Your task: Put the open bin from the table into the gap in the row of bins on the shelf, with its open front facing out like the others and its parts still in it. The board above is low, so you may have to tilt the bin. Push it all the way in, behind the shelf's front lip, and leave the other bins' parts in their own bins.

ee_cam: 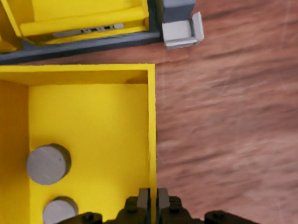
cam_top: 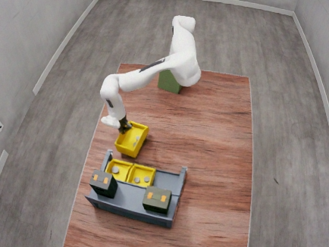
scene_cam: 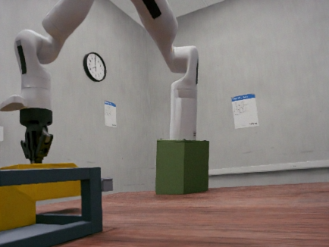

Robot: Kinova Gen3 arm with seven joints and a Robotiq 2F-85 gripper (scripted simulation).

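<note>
My gripper is now 40 mm short of the grey disc part, 70 mm to the right of it and 60 mm above it. From my hand the other things lie so: grey shelf 260 mm ahead, 120 mm to the left, 40 mm below.
</note>
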